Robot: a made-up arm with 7 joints. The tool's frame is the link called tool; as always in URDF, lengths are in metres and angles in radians. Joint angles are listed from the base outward.
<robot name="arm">
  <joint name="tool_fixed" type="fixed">
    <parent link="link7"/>
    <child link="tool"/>
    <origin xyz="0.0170 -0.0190 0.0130" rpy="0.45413 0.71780 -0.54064"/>
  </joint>
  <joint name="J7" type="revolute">
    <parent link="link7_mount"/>
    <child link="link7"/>
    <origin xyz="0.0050 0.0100 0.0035"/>
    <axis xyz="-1 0 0"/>
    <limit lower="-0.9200" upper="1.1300"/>
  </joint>
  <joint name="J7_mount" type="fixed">
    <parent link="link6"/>
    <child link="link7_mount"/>
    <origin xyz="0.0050 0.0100 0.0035"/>
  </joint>
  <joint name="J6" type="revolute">
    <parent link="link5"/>
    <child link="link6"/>
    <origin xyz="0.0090 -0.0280 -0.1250"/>
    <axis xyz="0 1 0"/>
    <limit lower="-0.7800" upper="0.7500"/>
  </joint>
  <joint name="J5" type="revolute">
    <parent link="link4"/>
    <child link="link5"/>
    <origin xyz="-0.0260 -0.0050 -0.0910"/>
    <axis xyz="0 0 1"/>
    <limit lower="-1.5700" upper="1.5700"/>
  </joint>
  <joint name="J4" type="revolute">
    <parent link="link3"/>
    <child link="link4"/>
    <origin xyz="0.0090 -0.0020 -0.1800"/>
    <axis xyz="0 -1 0"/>
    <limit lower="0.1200" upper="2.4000"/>
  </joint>
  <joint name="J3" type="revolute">
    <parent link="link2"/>
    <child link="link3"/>
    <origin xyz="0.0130 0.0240 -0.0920"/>
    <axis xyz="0 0 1"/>
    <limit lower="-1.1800" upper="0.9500"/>
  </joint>
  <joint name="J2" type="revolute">
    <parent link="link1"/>
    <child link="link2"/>
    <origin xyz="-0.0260 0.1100 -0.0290"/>
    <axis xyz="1 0 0"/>
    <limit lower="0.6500" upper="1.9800"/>
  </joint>
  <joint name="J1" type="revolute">
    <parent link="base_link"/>
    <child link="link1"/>
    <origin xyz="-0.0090 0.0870 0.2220"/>
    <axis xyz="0 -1 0"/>
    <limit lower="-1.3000" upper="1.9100"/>
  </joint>
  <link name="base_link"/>
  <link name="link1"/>
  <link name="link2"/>
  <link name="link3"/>
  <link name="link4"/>
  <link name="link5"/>
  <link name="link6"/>
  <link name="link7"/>
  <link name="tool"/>
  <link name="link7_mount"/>
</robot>
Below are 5 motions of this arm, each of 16 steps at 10 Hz.
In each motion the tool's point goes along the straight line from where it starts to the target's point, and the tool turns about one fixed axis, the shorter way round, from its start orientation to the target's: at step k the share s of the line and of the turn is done. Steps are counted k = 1, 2, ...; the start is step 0. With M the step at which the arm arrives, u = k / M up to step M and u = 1 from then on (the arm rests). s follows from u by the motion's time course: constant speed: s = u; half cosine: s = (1 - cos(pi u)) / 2; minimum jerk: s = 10 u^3 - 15 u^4 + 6 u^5.
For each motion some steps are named. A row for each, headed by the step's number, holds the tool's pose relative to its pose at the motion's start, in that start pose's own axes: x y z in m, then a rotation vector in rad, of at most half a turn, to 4 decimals.
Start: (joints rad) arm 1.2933 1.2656 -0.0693 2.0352 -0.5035 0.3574 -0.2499
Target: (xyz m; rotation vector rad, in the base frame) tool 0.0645 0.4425 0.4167 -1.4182 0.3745 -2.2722
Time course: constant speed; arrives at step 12
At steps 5, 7, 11, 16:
5: -0.0263 -0.0167 -0.0482 0.3091 0.3519 -0.0656
7: -0.0368 -0.0234 -0.0674 0.4327 0.4926 -0.0919
11: -0.0578 -0.0368 -0.1060 0.6800 0.7741 -0.1444
16: -0.0630 -0.0402 -0.1156 0.7418 0.8445 -0.1575

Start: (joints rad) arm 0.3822 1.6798 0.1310 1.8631 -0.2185 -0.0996 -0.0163
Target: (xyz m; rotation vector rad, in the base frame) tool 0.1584 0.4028 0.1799 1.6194 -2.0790 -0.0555
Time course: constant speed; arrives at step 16
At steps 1, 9, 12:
1: 0.0026 0.0002 0.0067 -0.0192 0.0292 0.0652
9: 0.0231 0.0022 0.0599 -0.1725 0.2624 0.5872
12: 0.0308 0.0029 0.0799 -0.2300 0.3499 0.7830

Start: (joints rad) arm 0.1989 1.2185 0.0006 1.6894 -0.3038 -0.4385 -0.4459
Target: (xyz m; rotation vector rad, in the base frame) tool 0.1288 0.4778 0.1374 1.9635 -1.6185 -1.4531
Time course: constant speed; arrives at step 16
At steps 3, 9, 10, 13, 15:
3: -0.0127 0.0112 -0.0005 -0.1085 -0.1412 0.0003
9: -0.0381 0.0337 -0.0014 -0.3255 -0.4235 0.0010
10: -0.0423 0.0375 -0.0016 -0.3616 -0.4706 0.0011
13: -0.0550 0.0487 -0.0021 -0.4701 -0.6117 0.0015
15: -0.0634 0.0562 -0.0024 -0.5424 -0.7059 0.0017

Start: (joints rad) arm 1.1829 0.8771 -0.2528 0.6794 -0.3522 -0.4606 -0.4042
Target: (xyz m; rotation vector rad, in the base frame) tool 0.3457 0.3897 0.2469 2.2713 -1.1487 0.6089
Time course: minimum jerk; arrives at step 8
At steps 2, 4, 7, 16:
2: 0.0102 0.0078 0.0015 0.0005 0.0005 0.0075
4: 0.0491 0.0375 0.0073 0.0025 0.0022 0.0362
7: 0.0966 0.0737 0.0144 0.0049 0.0043 0.0712
16: 0.0982 0.0749 0.0147 0.0050 0.0044 0.0723

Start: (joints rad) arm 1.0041 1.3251 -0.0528 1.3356 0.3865 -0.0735 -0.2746
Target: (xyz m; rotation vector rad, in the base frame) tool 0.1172 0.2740 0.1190 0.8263 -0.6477 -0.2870
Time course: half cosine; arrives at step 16
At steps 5, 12, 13, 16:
5: -0.0172 0.0247 0.0608 -0.3464 0.0418 -0.1452
12: -0.0659 0.0950 0.2334 -1.3304 0.1606 -0.5576
13: -0.0707 0.1019 0.2504 -1.4273 0.1723 -0.5982
16: -0.0772 0.1113 0.2735 -1.5586 0.1881 -0.6533

